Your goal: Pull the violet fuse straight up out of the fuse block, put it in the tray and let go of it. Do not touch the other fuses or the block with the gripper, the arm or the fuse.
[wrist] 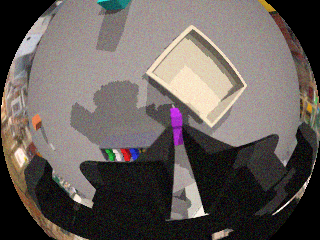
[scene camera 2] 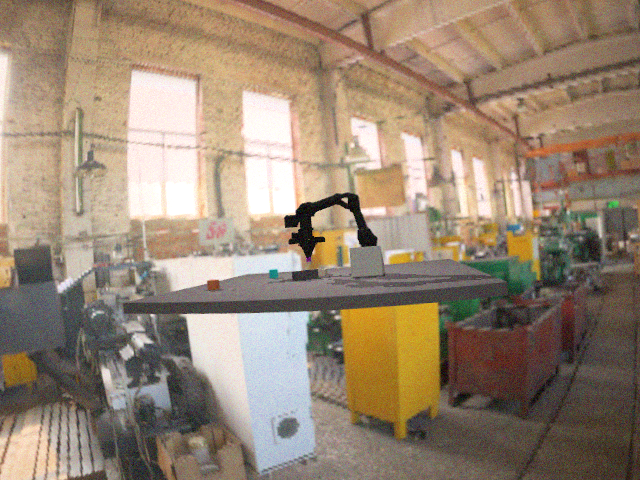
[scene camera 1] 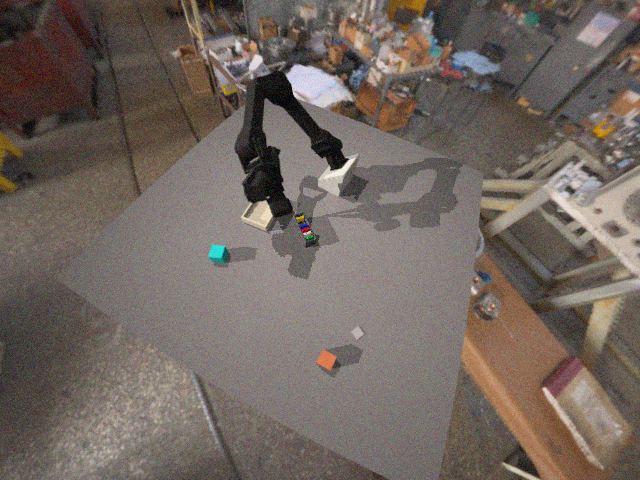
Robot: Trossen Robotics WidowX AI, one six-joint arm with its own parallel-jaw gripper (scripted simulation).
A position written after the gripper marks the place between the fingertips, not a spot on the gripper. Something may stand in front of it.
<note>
The gripper [scene camera 1: 275, 206] carries a violet fuse. Further things: a cream tray [wrist: 192, 68].
The gripper is seen too in the wrist view [wrist: 177, 129].
</note>
